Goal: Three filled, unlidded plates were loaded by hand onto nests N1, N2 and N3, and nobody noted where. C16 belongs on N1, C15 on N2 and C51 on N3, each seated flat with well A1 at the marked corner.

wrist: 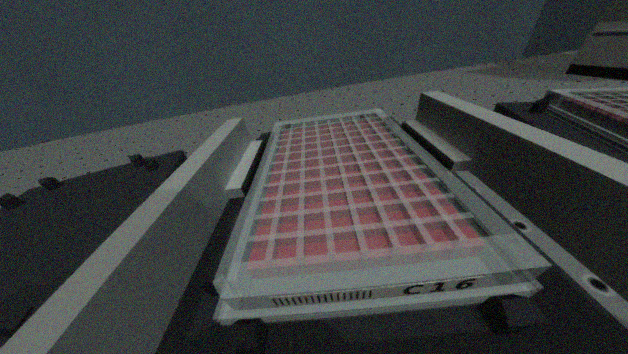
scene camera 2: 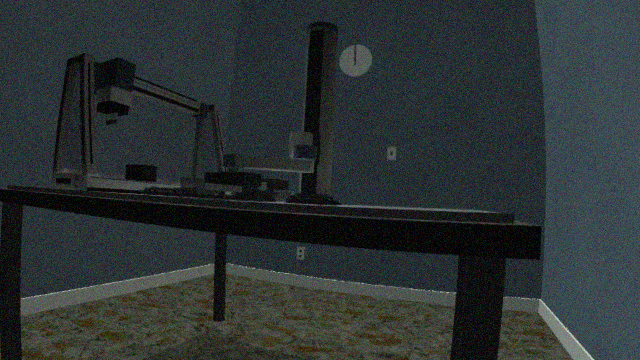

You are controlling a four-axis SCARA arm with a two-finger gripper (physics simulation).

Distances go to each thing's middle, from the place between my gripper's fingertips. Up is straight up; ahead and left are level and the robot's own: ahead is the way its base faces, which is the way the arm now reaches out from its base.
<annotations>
I see the plate C16 [wrist: 347,215] 20 mm below my hand and 20 mm behind it. From my hand the other things lie so: nest N2 [wrist: 56,231]: 170 mm to the left, 30 mm below, 30 mm behind; then dark out nest [wrist: 564,310]: 30 mm below, 20 mm behind.
</annotations>
